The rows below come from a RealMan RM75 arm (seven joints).
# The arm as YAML. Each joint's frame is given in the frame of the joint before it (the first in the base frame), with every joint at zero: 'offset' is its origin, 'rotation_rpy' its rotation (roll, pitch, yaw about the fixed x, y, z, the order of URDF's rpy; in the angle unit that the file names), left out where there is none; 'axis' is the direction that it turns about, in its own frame. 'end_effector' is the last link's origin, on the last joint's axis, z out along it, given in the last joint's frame.
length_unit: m
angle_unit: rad
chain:
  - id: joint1
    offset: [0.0, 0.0, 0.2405]
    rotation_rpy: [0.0, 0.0, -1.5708]
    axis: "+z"
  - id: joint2
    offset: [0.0, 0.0, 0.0]
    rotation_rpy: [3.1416, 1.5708, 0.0]
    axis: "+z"
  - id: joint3
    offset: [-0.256, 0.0, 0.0]
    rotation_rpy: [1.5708, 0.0, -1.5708]
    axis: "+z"
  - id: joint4
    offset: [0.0, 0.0, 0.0]
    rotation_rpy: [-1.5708, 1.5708, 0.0]
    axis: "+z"
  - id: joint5
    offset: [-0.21, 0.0, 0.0]
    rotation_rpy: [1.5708, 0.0, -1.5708]
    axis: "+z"
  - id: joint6
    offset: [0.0, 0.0, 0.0]
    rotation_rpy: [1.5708, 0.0, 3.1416]
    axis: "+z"
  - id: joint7
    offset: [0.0, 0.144, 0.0]
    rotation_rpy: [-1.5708, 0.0, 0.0]
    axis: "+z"
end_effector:
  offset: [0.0, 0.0, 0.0]
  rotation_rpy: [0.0, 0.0, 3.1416]
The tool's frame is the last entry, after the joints.
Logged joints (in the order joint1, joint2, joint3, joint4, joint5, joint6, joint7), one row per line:
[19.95 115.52 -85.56 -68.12 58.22 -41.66 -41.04]
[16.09 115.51 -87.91 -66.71 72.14 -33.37 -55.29]
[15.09 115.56 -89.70 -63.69 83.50 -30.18 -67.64]
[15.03 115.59 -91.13 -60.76 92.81 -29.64 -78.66]
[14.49 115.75 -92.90 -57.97 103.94 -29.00 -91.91]
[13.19 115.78 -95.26 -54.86 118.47 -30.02 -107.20]
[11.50 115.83 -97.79 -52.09 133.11 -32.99 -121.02]
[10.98 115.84 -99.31 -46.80 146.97 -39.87 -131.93]
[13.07 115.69 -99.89 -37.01 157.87 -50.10 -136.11]
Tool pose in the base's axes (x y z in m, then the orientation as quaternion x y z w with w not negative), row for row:
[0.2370 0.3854 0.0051 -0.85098 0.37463 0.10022 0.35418]
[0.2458 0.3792 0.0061 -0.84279 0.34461 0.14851 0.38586]
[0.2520 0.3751 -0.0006 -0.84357 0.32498 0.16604 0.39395]
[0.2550 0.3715 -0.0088 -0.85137 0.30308 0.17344 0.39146]
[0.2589 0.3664 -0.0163 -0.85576 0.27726 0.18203 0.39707]
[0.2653 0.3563 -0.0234 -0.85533 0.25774 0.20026 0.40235]
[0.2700 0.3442 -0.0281 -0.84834 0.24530 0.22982 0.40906]
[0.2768 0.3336 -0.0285 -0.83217 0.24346 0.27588 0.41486]
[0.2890 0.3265 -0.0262 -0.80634 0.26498 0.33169 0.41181]
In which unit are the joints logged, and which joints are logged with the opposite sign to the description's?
The joints are logged in degrees. Opposite sign: joint6.
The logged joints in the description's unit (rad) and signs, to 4 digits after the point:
[0.3482 2.0162 -1.4933 -1.1889 1.0161 0.7271 -0.7163]
[0.2808 2.0160 -1.5343 -1.1643 1.2591 0.5824 -0.9650]
[0.2634 2.0169 -1.5656 -1.1116 1.4573 0.5267 -1.1805]
[0.2623 2.0174 -1.5905 -1.0605 1.6198 0.5173 -1.3729]
[0.2529 2.0202 -1.6214 -1.0118 1.8141 0.5061 -1.6041]
[0.2302 2.0207 -1.6626 -0.9575 2.0677 0.5239 -1.8710]
[0.2007 2.0216 -1.7068 -0.9091 2.3232 0.5758 -2.1122]
[0.1916 2.0218 -1.7333 -0.8168 2.5651 0.6959 -2.3026]
[0.2281 2.0192 -1.7434 -0.6459 2.7554 0.8744 -2.3756]

